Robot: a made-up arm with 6 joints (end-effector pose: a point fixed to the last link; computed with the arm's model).
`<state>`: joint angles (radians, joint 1 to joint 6).
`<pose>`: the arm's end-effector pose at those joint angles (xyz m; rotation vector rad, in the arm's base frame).
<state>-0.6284 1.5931 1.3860 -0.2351 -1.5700 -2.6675</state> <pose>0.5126 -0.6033 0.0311 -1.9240 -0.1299 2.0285</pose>
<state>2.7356 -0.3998 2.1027 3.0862 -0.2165 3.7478</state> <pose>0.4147 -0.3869 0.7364 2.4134 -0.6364 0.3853</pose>
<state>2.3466 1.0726 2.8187 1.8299 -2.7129 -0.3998</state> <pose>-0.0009 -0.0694 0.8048 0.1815 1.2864 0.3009</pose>
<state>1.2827 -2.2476 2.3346 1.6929 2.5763 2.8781</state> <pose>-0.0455 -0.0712 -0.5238 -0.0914 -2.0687 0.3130</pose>
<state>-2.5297 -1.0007 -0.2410 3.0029 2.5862 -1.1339</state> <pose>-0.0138 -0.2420 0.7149 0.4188 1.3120 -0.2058</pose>
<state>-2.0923 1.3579 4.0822 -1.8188 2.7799 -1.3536</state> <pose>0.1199 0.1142 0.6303 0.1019 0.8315 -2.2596</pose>
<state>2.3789 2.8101 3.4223 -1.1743 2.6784 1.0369</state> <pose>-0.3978 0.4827 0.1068 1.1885 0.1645 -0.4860</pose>
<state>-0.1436 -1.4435 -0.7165 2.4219 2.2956 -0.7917</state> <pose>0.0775 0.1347 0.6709 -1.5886 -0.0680 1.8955</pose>
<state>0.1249 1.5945 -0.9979 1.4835 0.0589 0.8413</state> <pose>-0.0932 -0.0286 -0.2570 -0.7862 1.0739 2.6701</pose>
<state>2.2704 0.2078 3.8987 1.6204 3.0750 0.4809</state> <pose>0.1861 -0.2360 0.0011 1.1496 1.0528 2.2868</pose>
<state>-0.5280 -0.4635 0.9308 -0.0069 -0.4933 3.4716</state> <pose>-0.1146 -0.1555 0.9443 2.2824 -0.8106 1.0249</pose>
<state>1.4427 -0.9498 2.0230 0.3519 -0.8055 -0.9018</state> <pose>0.0835 -0.7623 0.3642 2.1726 -1.3772 1.2424</pose>
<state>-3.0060 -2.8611 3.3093 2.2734 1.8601 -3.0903</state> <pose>-0.4526 -0.1870 0.0278 1.9549 -0.5268 -1.2359</pose>
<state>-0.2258 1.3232 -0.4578 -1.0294 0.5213 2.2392</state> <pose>-0.0434 -0.0916 -0.2327 -1.1330 1.6480 0.5019</pose>
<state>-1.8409 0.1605 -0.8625 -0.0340 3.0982 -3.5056</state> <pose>-0.2684 -0.2502 -0.0129 0.9541 -0.7194 1.3339</pose>
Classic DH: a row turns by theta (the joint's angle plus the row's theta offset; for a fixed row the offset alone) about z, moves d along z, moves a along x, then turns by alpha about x. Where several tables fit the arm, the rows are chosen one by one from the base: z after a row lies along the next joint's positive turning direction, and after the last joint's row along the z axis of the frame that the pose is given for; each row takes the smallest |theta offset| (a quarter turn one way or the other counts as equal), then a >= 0, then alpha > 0; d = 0 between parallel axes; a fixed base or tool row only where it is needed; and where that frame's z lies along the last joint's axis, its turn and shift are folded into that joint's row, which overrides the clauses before.
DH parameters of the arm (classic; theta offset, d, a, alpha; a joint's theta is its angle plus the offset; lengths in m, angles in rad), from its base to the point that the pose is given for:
joint 1: 0 0.19 0 -1.5708
joint 2: -1.5708 0 0.258 3.1416
joint 3: 0 0 0 -1.5708
joint 4: 0 -0.532 0 1.5708
joint 5: 0 0.192 0 -1.5708
joint 6: 1.5708 0 0 1.5708
tool (fixed): -1.5708 0 0 0

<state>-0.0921 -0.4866 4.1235 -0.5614 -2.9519 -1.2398</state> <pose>-0.2904 -0.1364 -0.1007 0.3719 -1.5352 0.5556</pose>
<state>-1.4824 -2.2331 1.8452 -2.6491 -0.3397 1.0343</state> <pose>0.1163 0.6044 -0.3435 -2.1622 -0.3452 1.8948</pose>
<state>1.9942 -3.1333 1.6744 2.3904 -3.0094 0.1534</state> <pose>-0.2015 0.1055 -0.5851 -1.6286 -0.9336 -1.4662</pose>
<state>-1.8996 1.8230 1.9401 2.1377 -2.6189 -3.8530</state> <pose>-0.1476 -0.7519 0.3486 2.0406 2.2261 0.5115</pose>
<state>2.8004 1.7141 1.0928 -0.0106 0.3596 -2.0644</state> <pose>-0.5829 0.4107 -0.1582 0.2269 2.3854 1.3380</pose>
